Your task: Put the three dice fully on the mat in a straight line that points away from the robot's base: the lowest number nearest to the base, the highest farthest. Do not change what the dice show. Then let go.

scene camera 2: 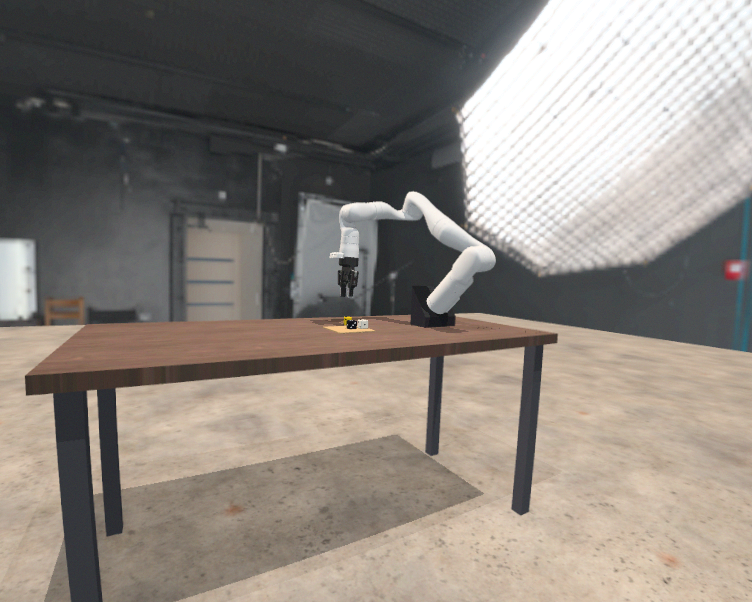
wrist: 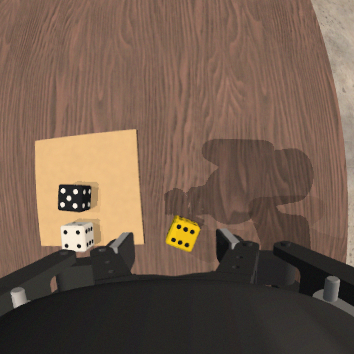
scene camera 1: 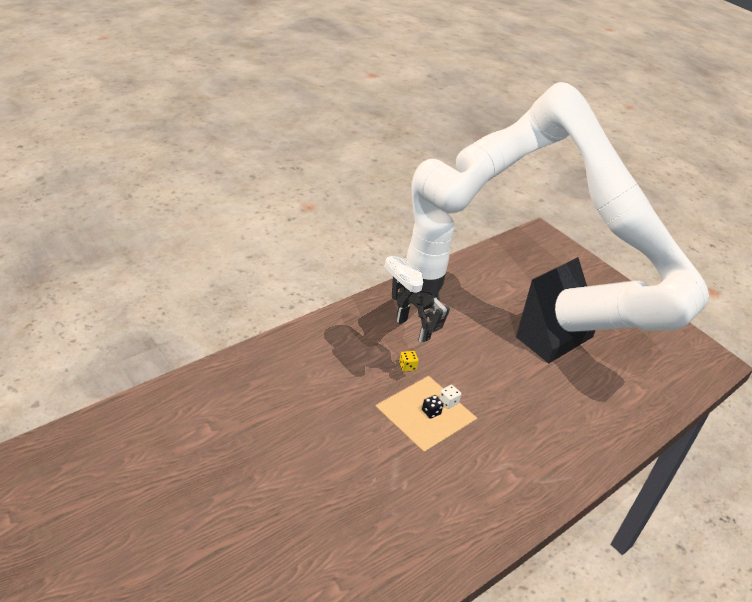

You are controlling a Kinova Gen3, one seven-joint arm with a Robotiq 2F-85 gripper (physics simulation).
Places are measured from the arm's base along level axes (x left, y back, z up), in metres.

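Pixels of known places: gripper, fingertip midpoint: (scene camera 2: 346, 297) (wrist: 174, 243) (scene camera 1: 412, 331); arm's base, link origin: (scene camera 2: 436, 304) (scene camera 1: 570, 310).
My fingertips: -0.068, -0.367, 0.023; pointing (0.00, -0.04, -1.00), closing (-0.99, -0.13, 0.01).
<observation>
Ahead of a thing's pixels: the offset from my fingertips to its top centre, as dx, dy, dz. Level surfaces: height alone.
The white die {+0.113, +0.029, -0.075} (scene camera 1: 450, 396) (scene camera 2: 363, 323) (wrist: 77, 237) shows four on top and stands near the base-side edge of the tan mat {+0.115, -0.025, -0.105} (scene camera 1: 413, 428) (scene camera 2: 338, 328) (wrist: 90, 155). The black die {+0.119, -0.017, -0.075} (scene camera 1: 432, 406) (scene camera 2: 351, 324) (wrist: 74, 198) shows five and stands on the mat, farther from the base, with a small gap. The yellow die {-0.010, +0.012, -0.079} (scene camera 1: 408, 360) (scene camera 2: 347, 320) (wrist: 183, 234) shows six and lies on the table beside the mat, turned at an angle. My gripper (scene camera 1: 412, 329) (scene camera 2: 346, 295) (wrist: 174, 243) is open and empty, well above the table; the yellow die shows between its fingers in the wrist view.
The wooden table {dz -0.109} (scene camera 1: 250, 439) (scene camera 2: 188, 351) (wrist: 175, 75) bears the mat and the arm's black base mount (scene camera 1: 545, 323) (scene camera 2: 432, 317). The table's long edge shows at the right in the wrist view. The arm's shadow falls beside the yellow die.
</observation>
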